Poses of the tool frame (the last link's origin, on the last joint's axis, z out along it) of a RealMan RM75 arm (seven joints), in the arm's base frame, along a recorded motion.
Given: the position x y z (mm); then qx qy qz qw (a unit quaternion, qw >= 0).
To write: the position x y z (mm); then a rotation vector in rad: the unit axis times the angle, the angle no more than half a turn. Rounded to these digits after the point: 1 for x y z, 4 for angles.
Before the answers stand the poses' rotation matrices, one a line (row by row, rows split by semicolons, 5 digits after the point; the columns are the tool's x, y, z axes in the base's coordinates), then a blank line. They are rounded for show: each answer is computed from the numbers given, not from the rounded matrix.
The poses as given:
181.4, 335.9, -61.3, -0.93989, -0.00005, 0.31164, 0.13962
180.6, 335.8, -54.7, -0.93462, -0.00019, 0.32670, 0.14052
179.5, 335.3, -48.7, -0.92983, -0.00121, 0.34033, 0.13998
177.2, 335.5, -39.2, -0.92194, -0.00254, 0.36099, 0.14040
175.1, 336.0, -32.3, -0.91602, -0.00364, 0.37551, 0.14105
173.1, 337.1, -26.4, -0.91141, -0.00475, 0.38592, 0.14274
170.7, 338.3, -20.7, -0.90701, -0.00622, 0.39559, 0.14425
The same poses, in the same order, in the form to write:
0.80576 -0.08693 -0.58582; 0.08712 -0.96101 0.26242; -0.58580 -0.26248 -0.76678
0.78653 -0.09146 -0.61074; 0.09217 -0.96051 0.26254; -0.61063 -0.26279 -0.74704
0.76835 -0.09303 -0.63323; 0.09753 -0.96081 0.25949; -0.63256 -0.26114 -0.72916
0.73936 -0.09668 -0.66633; 0.10605 -0.96056 0.25705; -0.66491 -0.26071 -0.69995
0.71796 -0.09926 -0.68897; 0.11260 -0.96018 0.25567; -0.68692 -0.26114 -0.67820
0.70209 -0.10151 -0.70482; 0.11883 -0.95921 0.25652; -0.70211 -0.26386 -0.66138
0.68694 -0.10284 -0.71940; 0.12541 -0.95831 0.25675; -0.71581 -0.26659 -0.64540

181.4, 335.9, -61.3, -2.7160, -0.0001, 0.9006
180.6, 335.8, -54.7, -2.6995, -0.0005, 0.9436
179.5, 335.3, -48.7, -2.6864, -0.0035, 0.9833
177.2, 335.5, -39.2, -2.6630, -0.0073, 1.0427
175.1, 336.0, -32.3, -2.6449, -0.0105, 1.0842
173.1, 337.1, -26.4, -2.6291, -0.0137, 1.1133
170.7, 338.3, -20.7, -2.6142, -0.0179, 1.1402

